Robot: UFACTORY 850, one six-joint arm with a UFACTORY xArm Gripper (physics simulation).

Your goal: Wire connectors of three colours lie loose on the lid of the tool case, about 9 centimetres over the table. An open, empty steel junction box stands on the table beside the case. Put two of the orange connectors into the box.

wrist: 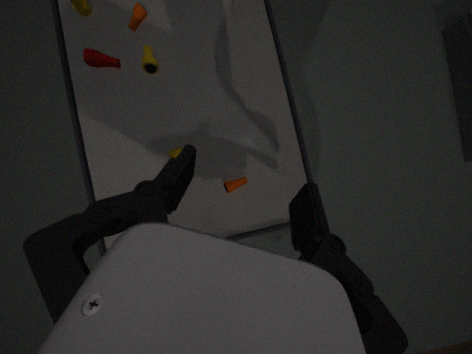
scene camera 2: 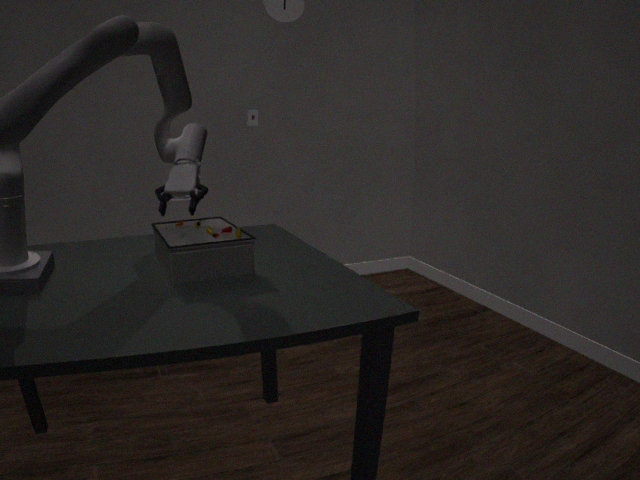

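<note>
My gripper (scene camera 2: 177, 212) (wrist: 247, 177) is open and empty above the lid (scene camera 2: 193, 239) (wrist: 125, 135) of the tool case (scene camera 2: 214, 265). One orange connector (scene camera 2: 179, 223) (wrist: 236, 184) lies near one end of the lid and shows between the open fingers in the wrist view. A second orange connector (scene camera 2: 217, 235) (wrist: 137, 17) lies farther along the lid, beside a yellow connector (scene camera 2: 210, 230) (wrist: 150, 61). A red connector (scene camera 2: 226, 229) (wrist: 101, 58) lies nearby. Another yellow connector (wrist: 175, 152) is partly hidden by the left finger. The junction box does not show in either view.
A further yellow connector (scene camera 2: 238, 232) (wrist: 81, 7) lies near the lid's far edge in the wrist view. The case stands on the dark table (scene camera 2: 310, 304). The robot's base (scene camera 2: 25, 276) stands at the table's left. A wall is behind.
</note>
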